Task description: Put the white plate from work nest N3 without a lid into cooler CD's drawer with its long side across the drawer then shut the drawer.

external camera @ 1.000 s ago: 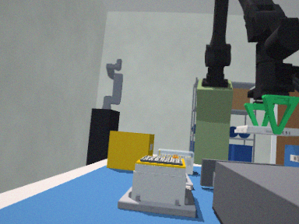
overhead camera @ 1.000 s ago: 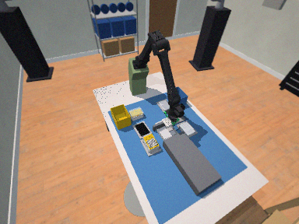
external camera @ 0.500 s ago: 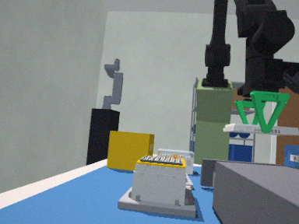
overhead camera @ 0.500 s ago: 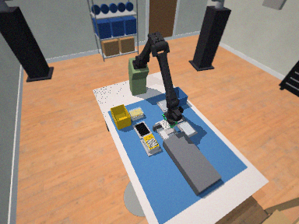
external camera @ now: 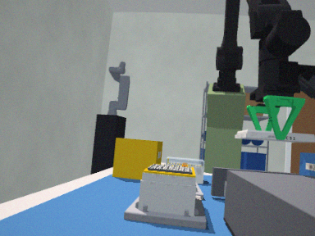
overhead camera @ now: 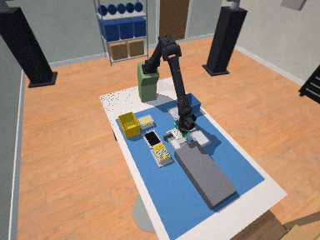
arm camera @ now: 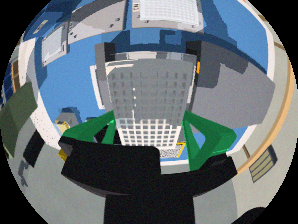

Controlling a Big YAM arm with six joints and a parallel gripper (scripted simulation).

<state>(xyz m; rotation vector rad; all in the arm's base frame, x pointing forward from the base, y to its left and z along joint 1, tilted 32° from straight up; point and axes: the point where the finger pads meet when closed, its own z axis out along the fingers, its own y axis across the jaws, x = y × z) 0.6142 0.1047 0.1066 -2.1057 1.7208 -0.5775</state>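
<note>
My gripper is now 120 mm above the drawer, 40 mm short of it and 10 mm to the right of it. The rest, counted from my hand: grey cooler CD: 160 mm ahead, 110 mm below, 40 mm to the left; white plate: right at my hand; yellow-topped tip box: 180 mm to the right, 90 mm below, 70 mm ahead.
</note>
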